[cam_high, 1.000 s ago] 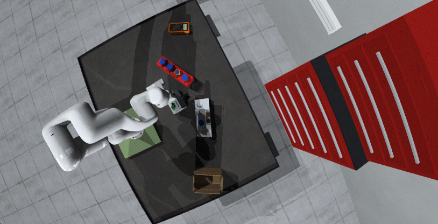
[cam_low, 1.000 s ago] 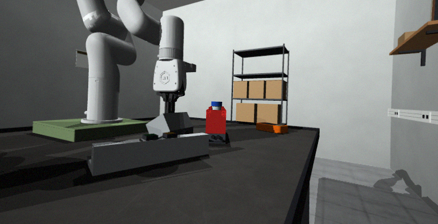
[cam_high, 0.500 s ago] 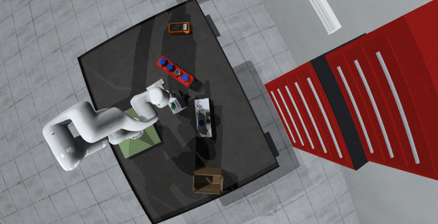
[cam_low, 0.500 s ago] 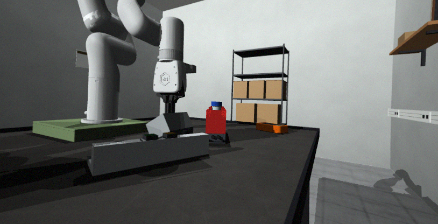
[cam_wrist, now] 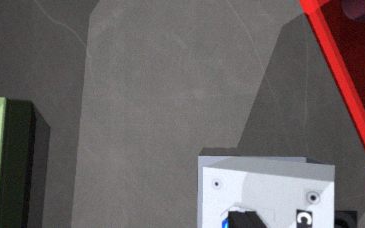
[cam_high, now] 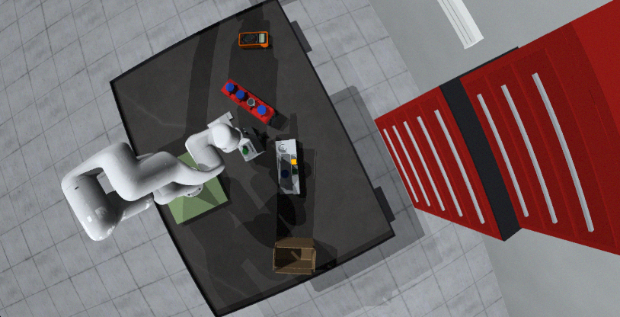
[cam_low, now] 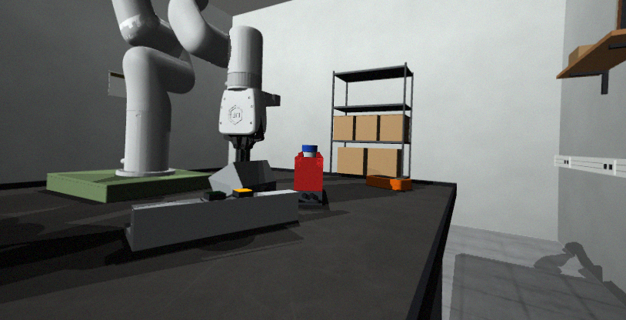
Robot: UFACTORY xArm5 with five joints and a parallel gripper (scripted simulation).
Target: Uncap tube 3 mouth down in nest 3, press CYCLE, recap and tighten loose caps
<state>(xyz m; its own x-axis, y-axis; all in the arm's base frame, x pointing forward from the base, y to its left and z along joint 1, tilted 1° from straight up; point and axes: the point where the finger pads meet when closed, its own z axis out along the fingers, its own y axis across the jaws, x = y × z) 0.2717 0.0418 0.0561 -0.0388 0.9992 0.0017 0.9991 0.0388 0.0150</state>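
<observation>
Now: the blue cycle key 30 mm below my hand. The rest, counted from my hand: green ready key: 50 mm to the right, 20 mm below; then key housing: 20 mm ahead, 20 mm to the right, 30 mm below; then orange multimeter: 240 mm ahead, 380 mm to the left, 70 mm below.
</observation>
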